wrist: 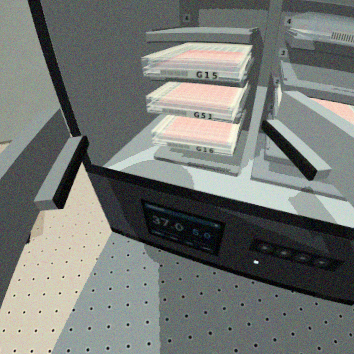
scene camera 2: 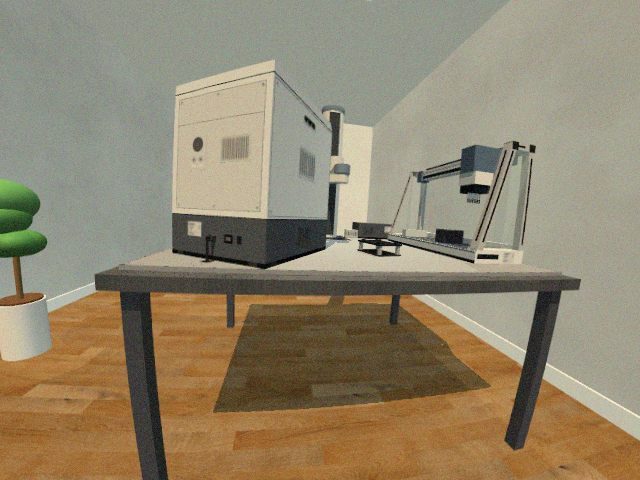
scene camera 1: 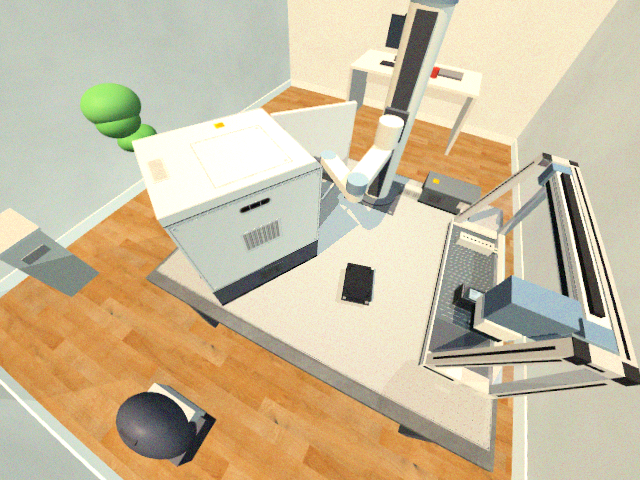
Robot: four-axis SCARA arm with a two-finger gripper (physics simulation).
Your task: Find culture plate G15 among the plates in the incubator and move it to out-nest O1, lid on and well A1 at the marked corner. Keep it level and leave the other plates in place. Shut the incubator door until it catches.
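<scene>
Culture plate G15 point(wrist: 197, 61) is lidded and lies level in the left stack of the incubator point(scene camera 1: 232, 165) point(scene camera 2: 222, 170), above plates G51 point(wrist: 197, 97) and G16 point(wrist: 195, 131). Its label faces the wrist camera. The incubator door point(scene camera 1: 323, 126) stands wide open. My gripper point(wrist: 176, 114) is open and empty. Its fingers stand apart in front of the stack, one to the left and one to the right in the wrist view. The gripper is hidden behind the incubator in both scene views. I cannot tell which fixture is out-nest O1, and corner A1 is not readable.
An empty shelf point(wrist: 200, 35) sits directly above G15. More shelves and plates stand in the right stack. A black raised stand point(scene camera 1: 357, 283) point(scene camera 2: 379, 242) is on the table point(scene camera 1: 310, 330). A gantry machine point(scene camera 1: 522, 348) point(scene camera 2: 493, 206) stands at the right, with a grey box point(scene camera 1: 449, 191) behind.
</scene>
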